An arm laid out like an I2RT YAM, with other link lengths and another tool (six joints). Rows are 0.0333 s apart.
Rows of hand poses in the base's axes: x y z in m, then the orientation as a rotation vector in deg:
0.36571 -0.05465 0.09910 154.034 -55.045 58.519
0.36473 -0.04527 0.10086 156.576 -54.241 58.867
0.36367 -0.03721 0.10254 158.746 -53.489 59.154
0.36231 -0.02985 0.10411 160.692 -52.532 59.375
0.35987 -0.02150 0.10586 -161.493 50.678 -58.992
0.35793 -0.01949 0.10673 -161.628 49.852 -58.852
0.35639 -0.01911 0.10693 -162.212 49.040 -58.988
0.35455 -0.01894 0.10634 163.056 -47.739 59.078
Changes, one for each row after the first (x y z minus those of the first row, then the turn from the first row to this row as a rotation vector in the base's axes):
-0.00098 0.00938 0.00176 1.659 -0.264 1.690
-0.00204 0.01744 0.00344 3.058 -0.486 3.149
-0.00340 0.02480 0.00501 4.189 -0.633 4.575
-0.00584 0.03315 0.00676 5.289 -0.677 6.304
-0.00778 0.03516 0.00763 5.287 -0.589 6.853
-0.00932 0.03554 0.00783 4.788 -0.401 7.305
-0.01116 0.03571 0.00724 3.903 -0.008 7.966

